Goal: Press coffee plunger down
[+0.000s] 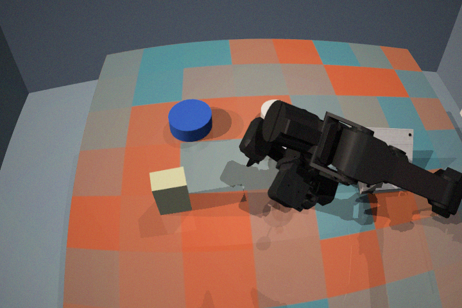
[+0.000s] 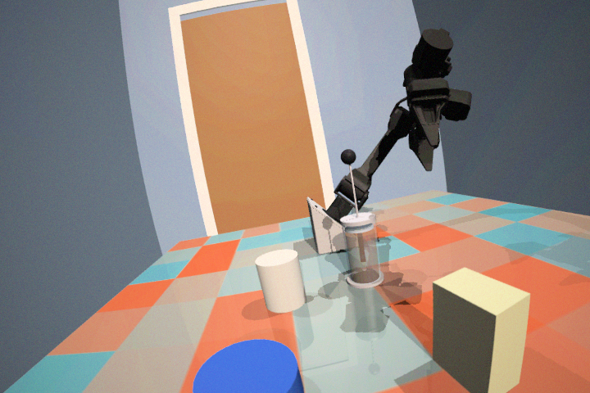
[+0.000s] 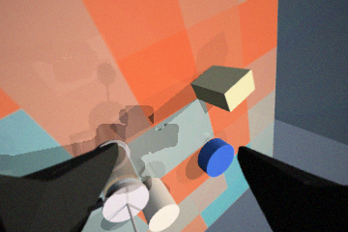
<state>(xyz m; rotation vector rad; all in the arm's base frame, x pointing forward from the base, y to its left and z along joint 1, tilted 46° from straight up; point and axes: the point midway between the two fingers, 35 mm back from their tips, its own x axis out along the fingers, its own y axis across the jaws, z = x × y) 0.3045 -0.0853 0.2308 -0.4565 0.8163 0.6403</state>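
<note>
Now: gripper tip 11 cm to the left of the glass coffee press, 11 cm past it and 10 cm above it. Round my gripper tip: white cylinder (28 cm to the right, 18 cm below, 9 cm behind).
</note>
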